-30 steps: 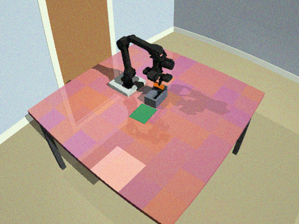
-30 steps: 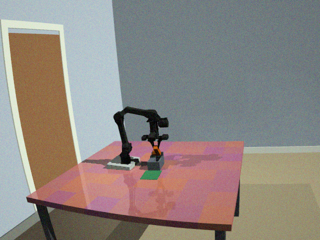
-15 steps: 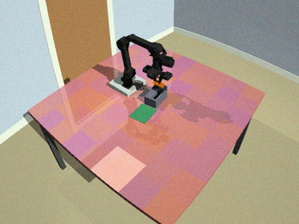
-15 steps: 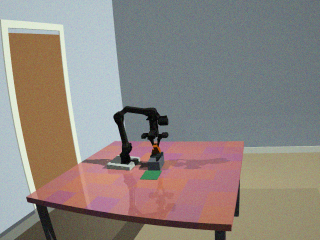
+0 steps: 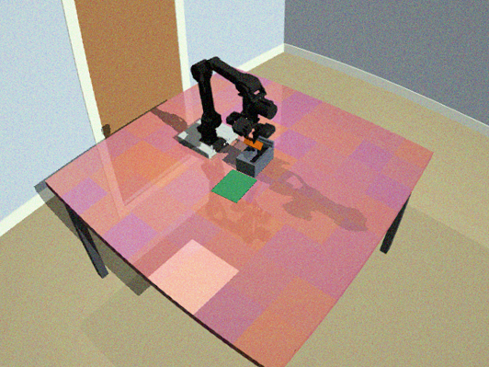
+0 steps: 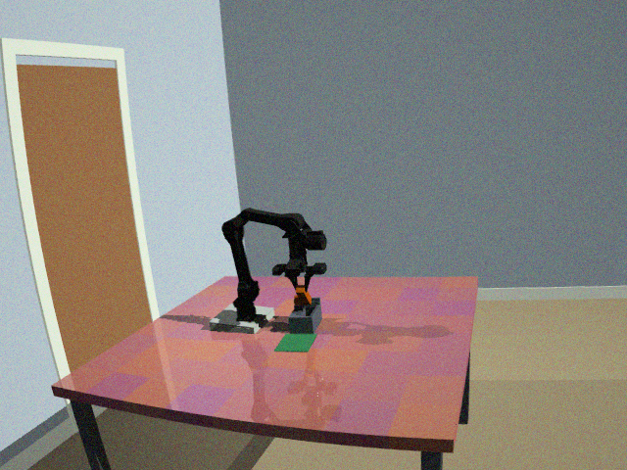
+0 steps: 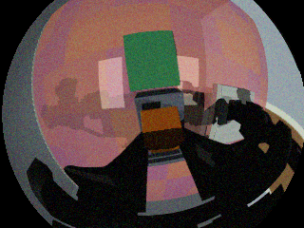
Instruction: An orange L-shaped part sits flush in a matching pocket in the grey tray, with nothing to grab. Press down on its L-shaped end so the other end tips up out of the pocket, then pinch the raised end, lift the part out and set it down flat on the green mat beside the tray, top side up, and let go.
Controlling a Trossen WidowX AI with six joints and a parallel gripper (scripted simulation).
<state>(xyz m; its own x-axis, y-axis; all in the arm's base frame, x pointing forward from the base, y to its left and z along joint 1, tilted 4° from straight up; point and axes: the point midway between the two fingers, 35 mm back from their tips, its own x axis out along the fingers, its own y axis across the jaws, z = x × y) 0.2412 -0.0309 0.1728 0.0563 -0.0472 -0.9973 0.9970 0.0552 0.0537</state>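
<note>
The green mat is 170 mm below my gripper tip, 100 mm to the right of it and 10 mm behind it. Also, from my gripper tip: orange L-shaped part (30 mm to the left, 30 mm below, 20 mm behind).
</note>
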